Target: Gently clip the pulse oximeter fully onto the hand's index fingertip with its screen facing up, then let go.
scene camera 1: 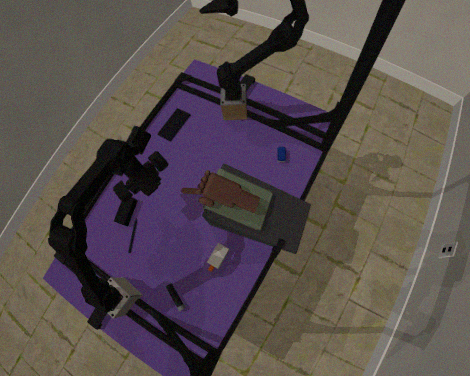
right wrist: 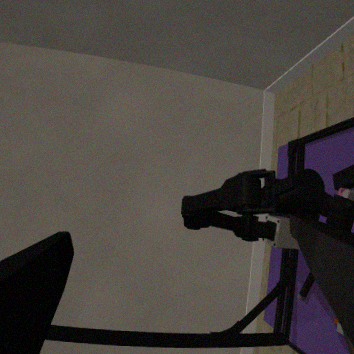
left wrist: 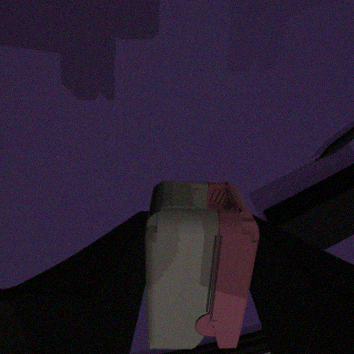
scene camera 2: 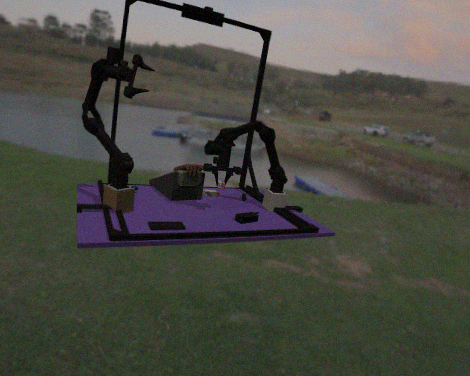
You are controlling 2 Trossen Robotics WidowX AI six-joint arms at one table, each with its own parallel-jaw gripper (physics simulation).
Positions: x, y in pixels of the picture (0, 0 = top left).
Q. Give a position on a pulse oximeter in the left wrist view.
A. At 200, 240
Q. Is the right gripper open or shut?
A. Open.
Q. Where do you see a grey platform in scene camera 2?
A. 167, 184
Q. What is the right gripper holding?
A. Nothing.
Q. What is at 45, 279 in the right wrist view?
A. The right gripper.
